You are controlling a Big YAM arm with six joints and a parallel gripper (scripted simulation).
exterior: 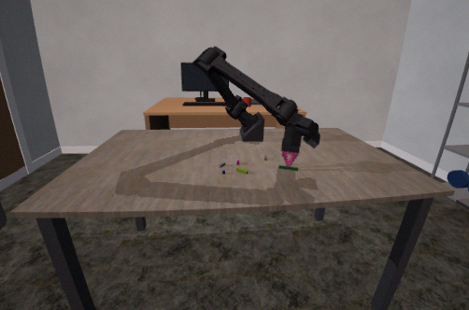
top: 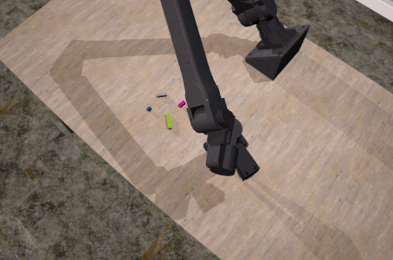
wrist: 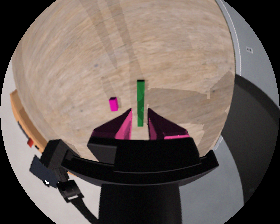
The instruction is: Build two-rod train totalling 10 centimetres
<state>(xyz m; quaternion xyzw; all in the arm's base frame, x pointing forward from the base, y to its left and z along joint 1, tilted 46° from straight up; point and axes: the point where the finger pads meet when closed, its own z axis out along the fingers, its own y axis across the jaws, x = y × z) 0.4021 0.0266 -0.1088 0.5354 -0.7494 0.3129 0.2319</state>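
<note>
My gripper is now 20 mm above the green rod. Also, from my hand: blue rod 20 mm ahead, 270 mm to the right, 20 mm below; lime rod 10 mm ahead, 200 mm to the right, 20 mm below.
</note>
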